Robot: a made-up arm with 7 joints. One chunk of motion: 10 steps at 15 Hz.
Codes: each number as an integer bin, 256 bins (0 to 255) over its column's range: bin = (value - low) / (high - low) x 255, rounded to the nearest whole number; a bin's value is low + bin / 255 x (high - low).
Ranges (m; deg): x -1.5..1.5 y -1.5..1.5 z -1.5..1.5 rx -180..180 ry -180..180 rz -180..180
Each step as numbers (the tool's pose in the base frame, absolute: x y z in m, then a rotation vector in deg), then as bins.
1 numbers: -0.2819 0.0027 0.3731 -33.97 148.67 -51.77
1 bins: 104 128 159 103 233 91
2 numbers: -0.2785 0.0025 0.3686 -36.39 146.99 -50.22
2 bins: 104 128 159 102 232 92
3 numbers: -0.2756 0.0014 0.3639 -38.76 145.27 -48.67
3 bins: 104 128 158 100 230 93
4 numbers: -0.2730 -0.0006 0.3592 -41.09 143.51 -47.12
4 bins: 104 127 158 98 229 94
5 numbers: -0.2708 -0.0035 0.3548 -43.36 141.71 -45.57
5 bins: 104 127 158 97 228 95
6 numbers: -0.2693 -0.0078 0.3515 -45.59 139.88 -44.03
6 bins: 105 127 157 95 227 96
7 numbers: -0.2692 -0.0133 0.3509 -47.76 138.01 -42.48
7 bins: 105 126 157 94 225 97
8 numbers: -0.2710 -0.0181 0.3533 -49.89 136.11 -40.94
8 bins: 104 126 158 92 224 99
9 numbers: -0.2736 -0.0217 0.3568 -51.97 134.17 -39.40
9 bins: 104 126 158 91 223 100
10 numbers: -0.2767 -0.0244 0.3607 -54.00 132.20 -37.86
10 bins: 104 125 158 89 221 101
